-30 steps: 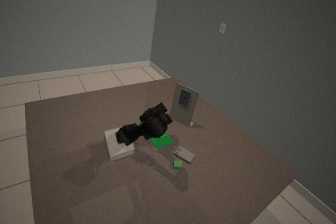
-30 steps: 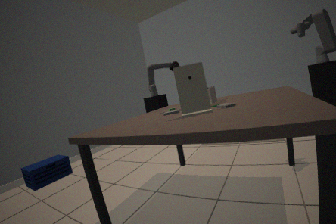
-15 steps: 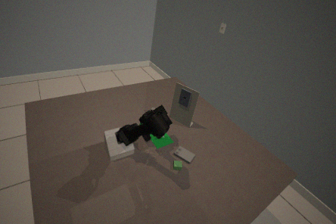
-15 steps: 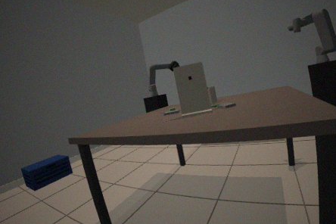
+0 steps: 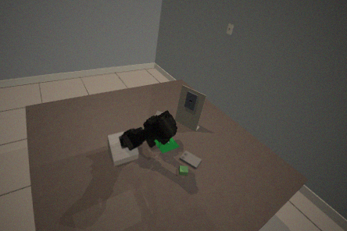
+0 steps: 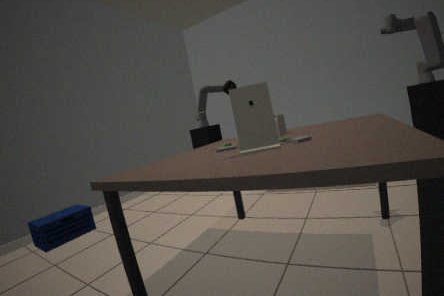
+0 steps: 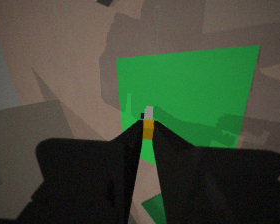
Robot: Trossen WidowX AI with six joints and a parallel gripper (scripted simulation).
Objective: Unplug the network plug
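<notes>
Right now my gripper tip is 2 cm above the green marked square and 1 cm past it. Also, from my gripper tip: grey panel (21 cm ahead, 11 cm above, 10 cm to the left); green cube (22 cm to the right, 3 cm behind, 1 cm below); network plug (right at my gripper tip).
</notes>
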